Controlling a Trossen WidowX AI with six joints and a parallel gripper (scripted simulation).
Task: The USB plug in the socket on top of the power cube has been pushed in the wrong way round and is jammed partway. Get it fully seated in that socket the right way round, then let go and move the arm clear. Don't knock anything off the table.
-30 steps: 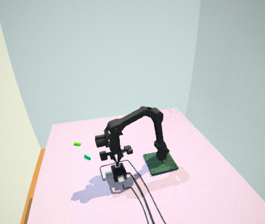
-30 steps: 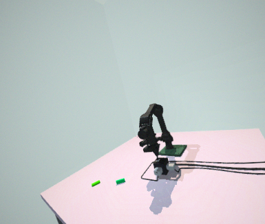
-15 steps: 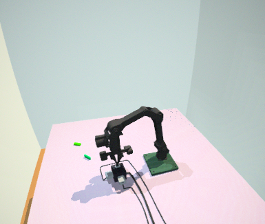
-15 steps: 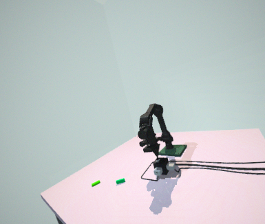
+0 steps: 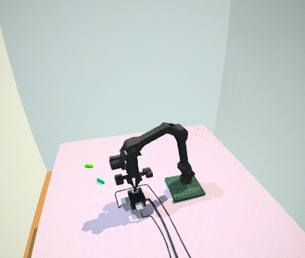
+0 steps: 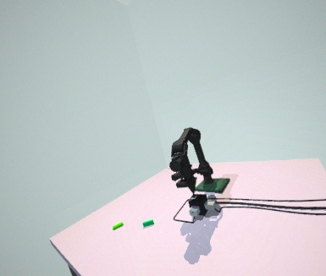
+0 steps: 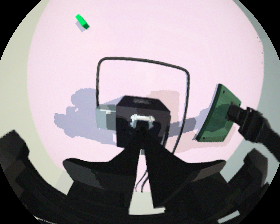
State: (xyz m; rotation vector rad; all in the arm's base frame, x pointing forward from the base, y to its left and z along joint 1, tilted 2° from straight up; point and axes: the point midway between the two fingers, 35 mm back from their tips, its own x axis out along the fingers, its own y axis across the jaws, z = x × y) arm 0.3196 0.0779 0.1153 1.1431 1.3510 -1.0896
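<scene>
The USB plug is 1 cm below my gripper tip. Also, from my gripper tip: USB socket (3 cm below).
</scene>
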